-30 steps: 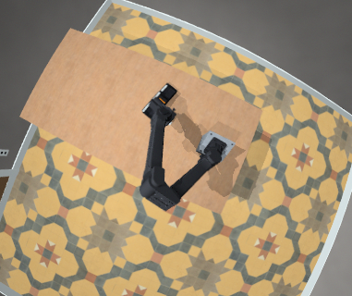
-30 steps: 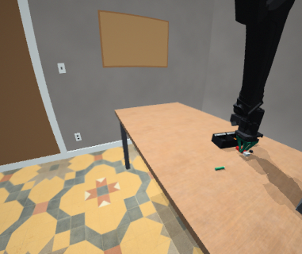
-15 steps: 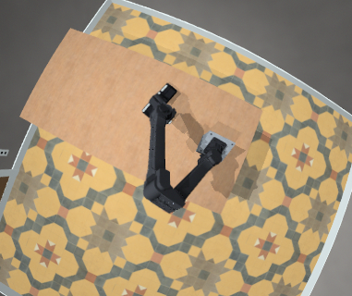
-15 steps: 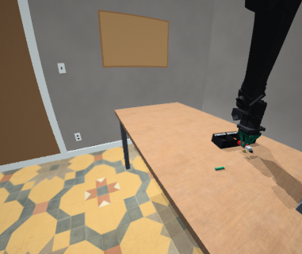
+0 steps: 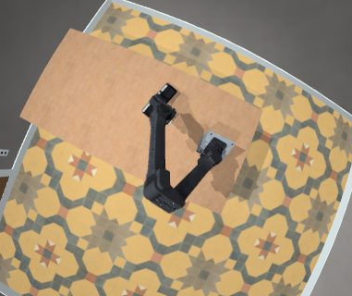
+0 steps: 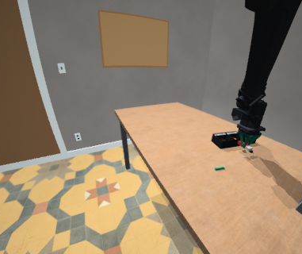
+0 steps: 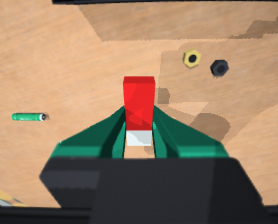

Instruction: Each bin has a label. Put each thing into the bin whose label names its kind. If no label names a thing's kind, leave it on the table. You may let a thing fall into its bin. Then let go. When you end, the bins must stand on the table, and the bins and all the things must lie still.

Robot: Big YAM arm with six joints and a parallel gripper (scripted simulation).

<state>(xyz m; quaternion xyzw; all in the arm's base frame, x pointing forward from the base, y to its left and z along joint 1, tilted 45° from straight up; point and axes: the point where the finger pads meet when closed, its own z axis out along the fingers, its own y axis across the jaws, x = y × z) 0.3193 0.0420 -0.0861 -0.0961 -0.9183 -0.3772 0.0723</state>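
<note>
Right now my hand is 100 mm short of the orange block, 90 mm to the left of it and 60 mm above it. From my hand the other things lie so: black nut: 90 mm to the right, 60 mm below; then green battery: 10 mm behind, 160 mm to the left, 60 mm below; then yellow nut: 20 mm ahead, 60 mm to the right, 60 mm below.
</note>
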